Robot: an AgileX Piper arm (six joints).
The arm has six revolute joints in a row. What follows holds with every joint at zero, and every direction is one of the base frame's. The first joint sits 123.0 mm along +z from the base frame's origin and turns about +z. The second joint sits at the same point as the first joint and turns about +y. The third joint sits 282.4 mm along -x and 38.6 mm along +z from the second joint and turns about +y. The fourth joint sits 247.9 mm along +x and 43.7 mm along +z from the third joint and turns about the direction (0.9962, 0, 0.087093). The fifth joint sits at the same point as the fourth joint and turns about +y. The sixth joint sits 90.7 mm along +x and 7.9 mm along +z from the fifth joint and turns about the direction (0.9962, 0, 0.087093). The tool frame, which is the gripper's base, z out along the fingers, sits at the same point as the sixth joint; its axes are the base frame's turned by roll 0.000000, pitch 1.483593 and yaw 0.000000 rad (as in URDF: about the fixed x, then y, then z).
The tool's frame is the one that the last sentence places.
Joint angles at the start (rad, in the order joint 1, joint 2, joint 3, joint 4, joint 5, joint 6):
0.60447, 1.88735, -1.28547, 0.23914, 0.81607, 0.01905
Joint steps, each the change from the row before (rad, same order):
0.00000, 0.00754, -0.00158, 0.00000, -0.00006, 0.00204
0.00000, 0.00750, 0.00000, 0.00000, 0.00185, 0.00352
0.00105, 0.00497, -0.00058, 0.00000, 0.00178, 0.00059
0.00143, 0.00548, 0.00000, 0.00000, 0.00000, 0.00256
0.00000, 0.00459, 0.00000, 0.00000, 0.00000, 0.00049
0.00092, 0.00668, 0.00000, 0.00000, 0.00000, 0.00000
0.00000, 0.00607, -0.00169, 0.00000, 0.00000, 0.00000
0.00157, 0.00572, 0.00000, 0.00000, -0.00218, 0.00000
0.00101, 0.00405, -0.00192, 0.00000, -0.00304, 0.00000
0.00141, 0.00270, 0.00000, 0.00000, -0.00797, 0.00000
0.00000, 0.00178, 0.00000, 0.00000, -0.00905, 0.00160
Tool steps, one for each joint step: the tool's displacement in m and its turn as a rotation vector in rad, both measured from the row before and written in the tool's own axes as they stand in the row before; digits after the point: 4 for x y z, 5 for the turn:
-0.0002, -0.0004, 0.0025, 0.00108, 0.00571, 0.00307
0.0003, -0.0005, 0.0028, 0.00142, 0.00911, 0.00482
0.0002, 0.0001, 0.0018, 0.00065, 0.00625, 0.00034
0.0002, 0.0001, 0.0021, 0.00075, 0.00560, 0.00214
0.0001, -0.0003, 0.0017, 0.00087, 0.00444, 0.00128
0.0002, -0.0001, 0.0026, 0.00110, 0.00665, 0.00027
-0.0003, -0.0003, 0.0020, 0.00083, 0.00423, 0.00076
0.0000, 0.0002, 0.0022, 0.00075, 0.00367, -0.00052
-0.0006, 0.0002, 0.0012, 0.00015, -0.00077, -0.00061
-0.0005, 0.0003, 0.0011, 0.00004, -0.00507, -0.00089
-0.0008, -0.0001, 0.0007, 0.00008, -0.00733, 0.00190

